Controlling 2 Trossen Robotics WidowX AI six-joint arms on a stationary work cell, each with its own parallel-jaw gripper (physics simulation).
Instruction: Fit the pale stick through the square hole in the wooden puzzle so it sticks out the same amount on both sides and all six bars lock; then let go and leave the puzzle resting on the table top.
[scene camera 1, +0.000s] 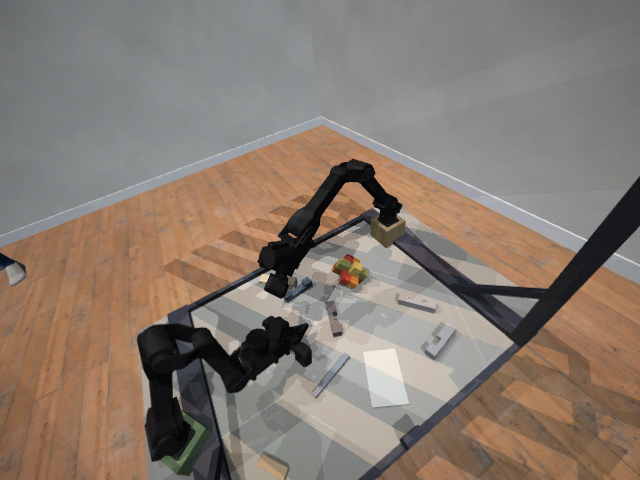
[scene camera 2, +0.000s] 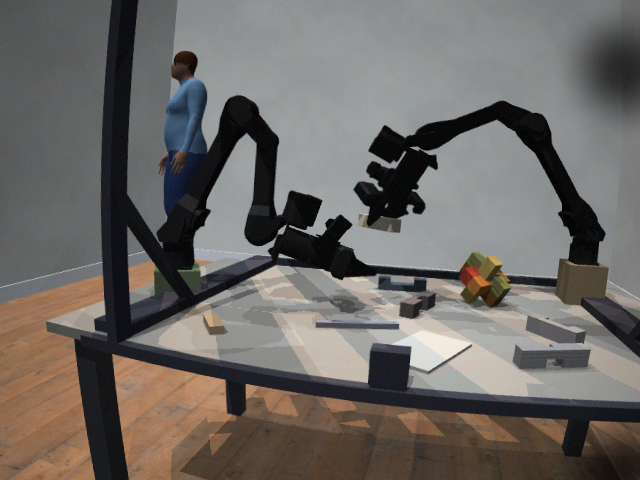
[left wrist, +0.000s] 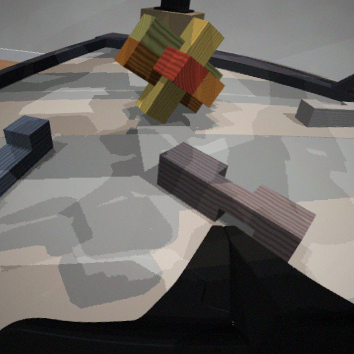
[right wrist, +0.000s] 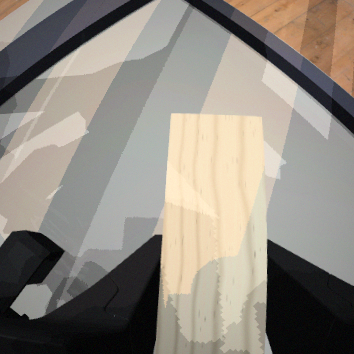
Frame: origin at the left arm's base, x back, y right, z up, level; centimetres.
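Where they show: left gripper, fingertip midpoint: (scene camera 1: 307, 324) (scene camera 2: 376, 273) (left wrist: 221, 236); right gripper, fingertip midpoint: (scene camera 2: 373, 225) (right wrist: 207, 246); left arm's base, link origin: (scene camera 1: 178, 439) (scene camera 2: 177, 266); right arm's base, link origin: (scene camera 1: 388, 220) (scene camera 2: 583, 262) (left wrist: 174, 9).
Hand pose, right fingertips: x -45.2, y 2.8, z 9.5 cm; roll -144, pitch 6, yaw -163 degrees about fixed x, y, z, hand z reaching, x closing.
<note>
Each offset is from my right fingertips to the top centre of the thing.
The wooden puzzle (scene camera 1: 350, 271) (scene camera 2: 483, 279) (left wrist: 180, 70), a cluster of crossed red, orange, yellow and olive bars, rests tilted on the table near the right arm's base. I cannot make out its square hole. My right gripper (scene camera 2: 376, 220) (right wrist: 207, 246) is shut on the pale stick @[dx -0.6, dy +1.8, dz +2.5 cm] (scene camera 2: 390, 224) (right wrist: 215, 190), holding it high above the table, left of the puzzle in scene camera 2. The stick's far end points away from the fingers in the right wrist view. My left gripper (scene camera 2: 374, 271) (left wrist: 221, 236) is shut and empty, low over the table, its fingertips together near the mauve notched bar.
The mauve notched bar @[dx -2.5, dy +18.9, dz -12.7 cm] (scene camera 1: 334, 318) (scene camera 2: 416, 304) (left wrist: 235, 195) and blue notched bar @[dx -8.3, dy +1.2, dz -12.7 cm] (scene camera 1: 298, 289) (scene camera 2: 402, 283) (left wrist: 22, 155) lie near the puzzle. A thin bar @[dx +13.9, dy +25.4, dz -14.7 cm] (scene camera 1: 330, 375) (scene camera 2: 356, 324), white sheet @[dx +8.2, dy +39.6, dz -15.2 cm] (scene camera 1: 386, 378) (scene camera 2: 431, 351), tan block @[dx +39.2, dy +21.1, dz -14.2 cm] (scene camera 1: 272, 466) (scene camera 2: 213, 323) and two grey bars lie farther off.
</note>
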